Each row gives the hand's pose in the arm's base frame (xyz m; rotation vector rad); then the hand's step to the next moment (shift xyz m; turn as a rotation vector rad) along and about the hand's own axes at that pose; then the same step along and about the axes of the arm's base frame.
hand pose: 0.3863 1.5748 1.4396 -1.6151 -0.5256 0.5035
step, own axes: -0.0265 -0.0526 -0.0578 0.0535 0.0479 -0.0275
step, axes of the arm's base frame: 0.0112 -0.0568 0.0588 0.0614 0.0060 -0.0459
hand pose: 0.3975 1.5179 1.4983 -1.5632 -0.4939 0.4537
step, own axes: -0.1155 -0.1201 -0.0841 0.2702 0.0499 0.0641
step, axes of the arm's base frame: -0.0522 -0.1305 0.1228 0.1884 0.2040 -0.0500
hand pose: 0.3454 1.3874 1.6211 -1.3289 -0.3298 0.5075
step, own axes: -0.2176 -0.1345 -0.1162 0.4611 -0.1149 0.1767
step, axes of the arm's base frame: -0.1037 -0.2329 0.1181 0.3199 0.3732 0.1242
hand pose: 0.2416 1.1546 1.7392 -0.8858 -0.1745 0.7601
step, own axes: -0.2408 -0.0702 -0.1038 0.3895 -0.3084 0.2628
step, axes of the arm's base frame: -0.0934 -0.2536 0.0258 0.3321 0.3040 0.3364
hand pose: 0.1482 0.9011 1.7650 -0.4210 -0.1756 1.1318
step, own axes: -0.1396 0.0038 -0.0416 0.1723 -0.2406 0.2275
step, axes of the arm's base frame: -0.0477 -0.1346 -0.0289 0.1958 0.1236 0.2928
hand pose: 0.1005 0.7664 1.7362 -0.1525 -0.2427 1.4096
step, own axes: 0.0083 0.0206 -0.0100 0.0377 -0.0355 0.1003
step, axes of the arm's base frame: -0.0159 0.0118 -0.0141 0.0135 0.0278 0.1086
